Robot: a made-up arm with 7 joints.
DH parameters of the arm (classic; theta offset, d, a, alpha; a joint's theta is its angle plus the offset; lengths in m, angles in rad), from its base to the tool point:
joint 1: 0 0.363 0 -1.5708
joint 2: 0 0 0 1.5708
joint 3: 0 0.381 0.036 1.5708
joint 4: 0 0 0.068 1.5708
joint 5: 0 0.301 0 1.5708
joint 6: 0 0 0.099 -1.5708
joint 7: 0 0.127 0 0
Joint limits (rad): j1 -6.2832..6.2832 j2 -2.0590..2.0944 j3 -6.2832..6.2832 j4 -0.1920..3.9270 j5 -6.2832..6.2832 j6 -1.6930..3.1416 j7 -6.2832..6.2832
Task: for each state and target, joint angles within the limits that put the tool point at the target. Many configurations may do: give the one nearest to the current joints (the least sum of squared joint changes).
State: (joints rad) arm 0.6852 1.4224 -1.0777 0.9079 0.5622 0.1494 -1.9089
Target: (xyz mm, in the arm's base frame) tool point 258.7 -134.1 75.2
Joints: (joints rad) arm 0.7334 1.5205 -0.6790 0.6384 0.5294 0.3034 -1.9089
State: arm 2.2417 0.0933 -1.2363 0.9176 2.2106 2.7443 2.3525
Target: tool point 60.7 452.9 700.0
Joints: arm 2.1238 0.3464 -1.2386 1.1537 2.3406 2.4926 2.3525
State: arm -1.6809 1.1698 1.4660 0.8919 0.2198 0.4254 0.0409
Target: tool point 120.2 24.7 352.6
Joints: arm -1.9555 1.2646 1.5591 0.1073 0.2290 0.9898 0.0409
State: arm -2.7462 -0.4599 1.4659 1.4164 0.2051 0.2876 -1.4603
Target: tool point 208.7 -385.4 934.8
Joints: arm -2.7445 -0.3970 1.2146 1.6220 0.2380 0.1799 -1.4603
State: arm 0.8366 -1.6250 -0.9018 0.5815 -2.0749 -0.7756 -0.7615
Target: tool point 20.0 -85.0 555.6
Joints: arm 0.9035 -1.5284 -1.0144 0.4406 -2.2097 -0.6621 -0.7615
